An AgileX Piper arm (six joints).
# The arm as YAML. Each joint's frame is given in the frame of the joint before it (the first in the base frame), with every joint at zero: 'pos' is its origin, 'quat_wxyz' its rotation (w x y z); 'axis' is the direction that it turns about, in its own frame. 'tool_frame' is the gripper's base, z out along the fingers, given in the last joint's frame.
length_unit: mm
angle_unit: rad
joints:
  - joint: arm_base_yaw
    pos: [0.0, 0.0, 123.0]
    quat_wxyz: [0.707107, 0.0, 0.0, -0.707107]
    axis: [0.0, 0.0, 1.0]
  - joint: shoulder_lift
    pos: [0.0, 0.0, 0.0]
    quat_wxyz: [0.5, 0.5, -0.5, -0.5]
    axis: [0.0, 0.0, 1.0]
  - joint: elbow
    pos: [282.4, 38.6, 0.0]
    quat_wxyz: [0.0, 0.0, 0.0, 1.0]
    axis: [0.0, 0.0, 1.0]
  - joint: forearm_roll
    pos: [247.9, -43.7, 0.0]
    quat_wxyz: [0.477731, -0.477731, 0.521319, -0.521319]
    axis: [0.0, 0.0, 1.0]
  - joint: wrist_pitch
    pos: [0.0, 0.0, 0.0]
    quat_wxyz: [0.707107, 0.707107, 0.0, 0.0]
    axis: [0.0, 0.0, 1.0]
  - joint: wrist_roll
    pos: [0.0, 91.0, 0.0]
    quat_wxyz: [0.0, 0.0, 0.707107, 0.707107]
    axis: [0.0, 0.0, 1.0]
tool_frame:
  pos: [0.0, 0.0, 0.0]
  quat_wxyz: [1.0, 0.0, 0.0, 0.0]
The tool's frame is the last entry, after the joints.
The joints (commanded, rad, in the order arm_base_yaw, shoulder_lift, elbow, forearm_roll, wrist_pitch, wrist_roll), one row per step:
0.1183, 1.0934, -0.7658, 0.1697, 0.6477, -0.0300
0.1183, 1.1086, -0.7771, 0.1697, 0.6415, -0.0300
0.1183, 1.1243, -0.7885, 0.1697, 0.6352, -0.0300
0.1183, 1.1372, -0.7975, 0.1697, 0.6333, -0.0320
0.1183, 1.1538, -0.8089, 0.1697, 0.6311, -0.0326
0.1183, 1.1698, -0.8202, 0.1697, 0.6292, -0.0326
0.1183, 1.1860, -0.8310, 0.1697, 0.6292, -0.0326
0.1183, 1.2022, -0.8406, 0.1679, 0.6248, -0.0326
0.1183, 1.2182, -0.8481, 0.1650, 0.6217, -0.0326
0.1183, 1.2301, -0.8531, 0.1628, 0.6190, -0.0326
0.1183, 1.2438, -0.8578, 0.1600, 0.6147, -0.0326
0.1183, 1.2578, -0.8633, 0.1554, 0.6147, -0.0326
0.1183, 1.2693, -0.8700, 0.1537, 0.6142, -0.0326
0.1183, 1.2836, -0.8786, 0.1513, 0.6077, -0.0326
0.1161, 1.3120, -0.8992, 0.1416, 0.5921, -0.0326
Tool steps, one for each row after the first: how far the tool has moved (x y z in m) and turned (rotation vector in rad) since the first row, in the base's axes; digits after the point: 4 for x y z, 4 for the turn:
0.0041, 0.0004, 0.0006, 0.0000, -0.0022, -0.0010
0.0083, 0.0008, 0.0010, 0.0000, -0.0042, -0.0020
0.0115, 0.0012, 0.0010, -0.0016, -0.0025, -0.0008
0.0156, 0.0016, 0.0009, -0.0024, 0.0004, -0.0007
0.0195, 0.0021, 0.0008, -0.0028, 0.0032, -0.0010
0.0233, 0.0025, 0.0003, -0.0035, 0.0086, -0.0010
0.0274, 0.0029, -0.0003, -0.0056, 0.0106, -0.0013
0.0310, 0.0031, -0.0018, -0.0092, 0.0156, -0.0010
0.0337, 0.0033, -0.0030, -0.0119, 0.0196, -0.0008
0.0367, 0.0034, -0.0047, -0.0153, 0.0240, -0.0006
0.0396, 0.0035, -0.0066, -0.0207, 0.0319, 0.0008
0.0422, 0.0038, -0.0075, -0.0229, 0.0359, 0.0012
0.0459, 0.0040, -0.0082, -0.0254, 0.0349, 0.0010
0.0542, 0.0037, -0.0087, -0.0343, 0.0262, -0.0006

